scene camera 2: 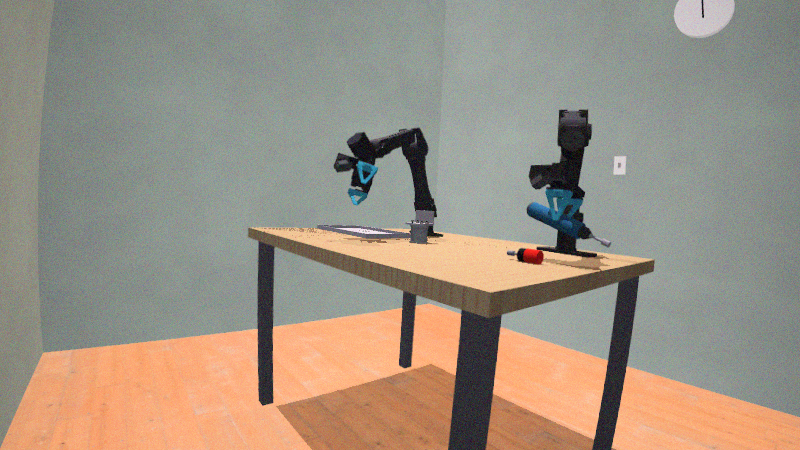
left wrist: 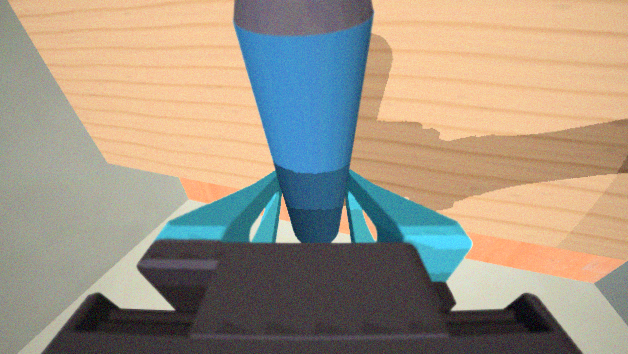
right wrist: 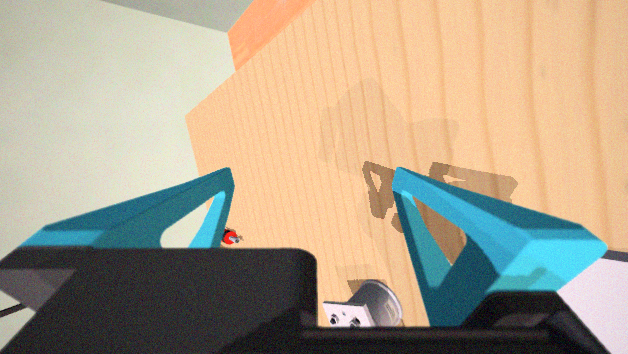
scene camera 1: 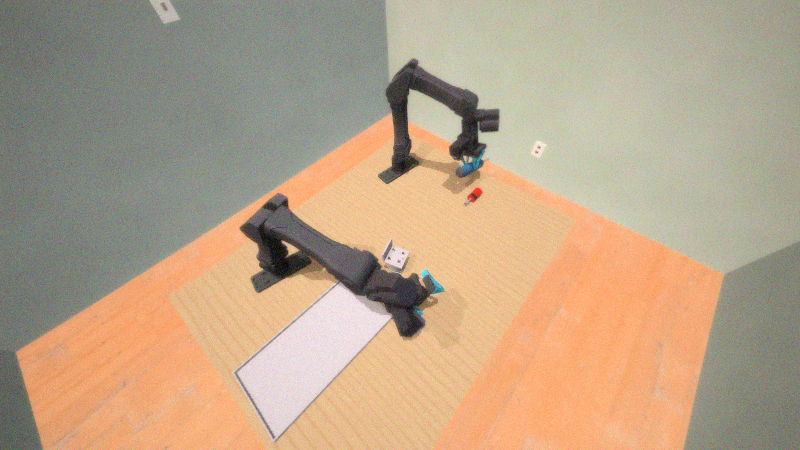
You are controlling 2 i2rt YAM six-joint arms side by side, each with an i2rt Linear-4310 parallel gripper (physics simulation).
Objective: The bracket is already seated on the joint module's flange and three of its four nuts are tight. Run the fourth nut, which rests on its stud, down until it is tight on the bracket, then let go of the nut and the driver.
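Pixels of known places: left gripper, fingertip midpoint: [scene camera 2: 559, 223] [left wrist: 313, 177] [scene camera 1: 471, 167]; right gripper, fingertip midpoint: [scene camera 2: 359, 194] [right wrist: 313, 176] [scene camera 1: 432, 301]; left arm's base, origin of the base link: [scene camera 2: 565, 253] [scene camera 1: 398, 170]; right arm's base, origin of the base link: [scene camera 1: 282, 270].
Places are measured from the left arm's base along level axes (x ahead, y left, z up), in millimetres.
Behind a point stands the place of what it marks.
Observation:
The grey bracket [scene camera 1: 396, 256] @[x 369, y -327, z 66 mm] [scene camera 2: 425, 217] @[x 339, y -336, z 86 mm] [right wrist: 345, 311] @[x 395, y -320, z 66 mm] sits on the grey cylindrical joint module [scene camera 2: 418, 233] @[x 386, y -305, z 33 mm] [right wrist: 389, 301] @[x 388, y -348, z 14 mm]. Dark nuts or stud ends show on its face; their heights are too small to tell, and part is hidden in the right wrist view. My left gripper [scene camera 2: 563, 216] @[x 276, y 157, z 103 mm] [left wrist: 313, 177] @[x 276, y 157, z 103 mm] is shut on the blue driver [scene camera 1: 467, 168] @[x 291, y 105, z 142 mm] [scene camera 2: 541, 213] @[x 299, y 118, z 124 mm] [left wrist: 310, 100] @[x 273, y 96, z 146 mm], held tilted above the table at the far right, away from the bracket. Its grey tip points down to the right in scene camera 2. My right gripper [scene camera 2: 361, 185] @[x 578, y -372, z 150 mm] [right wrist: 313, 176] @[x 578, y -372, z 150 mm] is open and empty, raised beside the bracket.
A red and black tool [scene camera 1: 475, 194] @[x 350, y 116, z 33 mm] [scene camera 2: 532, 256] @[x 357, y 145, z 19 mm] [right wrist: 230, 237] @[x 349, y 91, z 20 mm] lies on the table [scene camera 1: 503, 240] @[x 555, y 41, z 0 mm] [scene camera 2: 425, 263] @[x 619, y 70, z 0 mm] below the left gripper's side. A flat white tray [scene camera 1: 307, 352] @[x 412, y -712, z 4 mm] [scene camera 2: 363, 230] @[x 367, y -757, z 4 mm] [right wrist: 595, 295] @[x 470, y -501, z 4 mm] lies on the right arm's side, partly under that arm in scene camera 1.

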